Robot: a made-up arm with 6 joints. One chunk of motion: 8 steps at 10 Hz.
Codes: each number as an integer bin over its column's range. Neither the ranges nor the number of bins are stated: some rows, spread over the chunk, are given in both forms.
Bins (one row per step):
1: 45 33 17 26 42 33
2: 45 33 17 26 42 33
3: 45 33 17 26 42 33
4: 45 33 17 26 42 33
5: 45 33 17 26 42 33
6: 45 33 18 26 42 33
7: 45 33 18 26 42 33
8: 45 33 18 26 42 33
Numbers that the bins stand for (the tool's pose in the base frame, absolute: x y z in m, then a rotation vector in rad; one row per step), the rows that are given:
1: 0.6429 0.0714 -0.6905 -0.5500 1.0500 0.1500
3: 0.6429 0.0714 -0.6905 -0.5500 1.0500 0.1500
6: 0.6429 0.0714 -0.6429 -0.5500 1.0500 0.1500
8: 0.6429 0.0714 -0.6429 -0.5500 1.0500 0.1500
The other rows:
2: 0.6429 0.0714 -0.6905 -0.5500 1.0500 0.1500
4: 0.6429 0.0714 -0.6905 -0.5500 1.0500 0.1500
5: 0.6429 0.0714 -0.6905 -0.5500 1.0500 0.1500
7: 0.6429 0.0714 -0.6429 -0.5500 1.0500 0.1500

